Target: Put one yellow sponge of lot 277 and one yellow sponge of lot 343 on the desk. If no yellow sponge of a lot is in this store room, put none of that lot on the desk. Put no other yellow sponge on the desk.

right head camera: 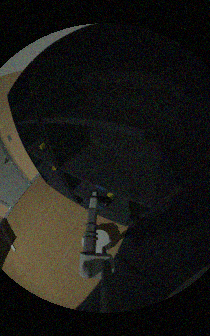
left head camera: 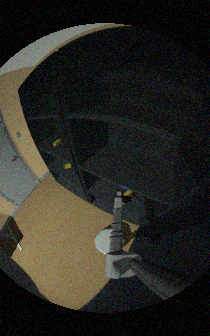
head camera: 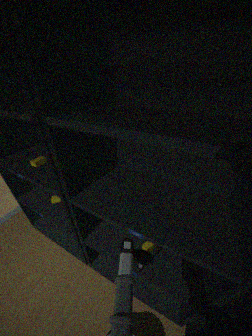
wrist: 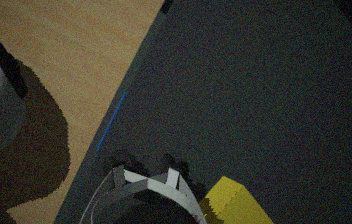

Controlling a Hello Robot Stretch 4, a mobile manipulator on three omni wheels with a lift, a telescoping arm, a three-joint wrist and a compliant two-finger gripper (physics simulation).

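Pixels of known places: gripper, fingertip midpoint: [head camera: 139, 264] [wrist: 141, 164]; robot's base, link origin: [right head camera: 96, 241] [left head camera: 108, 240].
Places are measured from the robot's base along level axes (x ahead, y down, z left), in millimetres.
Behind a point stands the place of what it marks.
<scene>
A yellow sponge [head camera: 147, 246] @[x 582, y -551, z -146 mm] [left head camera: 128, 193] @[x 586, y -548, z -171 mm] [right head camera: 110, 195] @[x 567, y -546, z -152 mm] [wrist: 235, 200] @[x 580, y -551, z -126 mm] lies on a dark shelf board [wrist: 260, 100] @[x 651, y -506, z 0 mm], partly cut off by the lower edge of the wrist view. My gripper [wrist: 141, 164] @[x 474, y -514, z -87 mm] is beside it on the left in that view. Its fingers are drawn nearly together, with a small empty gap; the sponge is outside them, close to the right finger. Two more yellow sponges, an upper one [head camera: 38, 161] @[x 939, y -1003, z 753 mm] [left head camera: 57, 142] @[x 947, y -994, z 751 mm] [right head camera: 42, 146] @[x 927, y -985, z 755 mm] and a lower one [head camera: 55, 199] @[x 963, y -546, z 754 mm] [left head camera: 68, 166] @[x 966, y -531, z 731 mm] [right head camera: 54, 168] @[x 958, y -529, z 749 mm], lie in the bays to the left. No lot number is readable. I cannot make out the desk.
A dark upright [head camera: 70, 210] @[x 615, y -849, z 375 mm] divides the shelf bays. A blue strip [head camera: 136, 233] [wrist: 111, 121] runs along the shelf's front edge. Wooden floor [head camera: 50, 270] @[x 545, y 27, z 754 mm] [left head camera: 65, 235] @[x -52, y 28, z 700 mm] lies in front. A grey door [left head camera: 17, 175] @[x 613, y -546, z 1834 mm] is at the left, and a dark box-like object [left head camera: 10, 237] at the lower left.
</scene>
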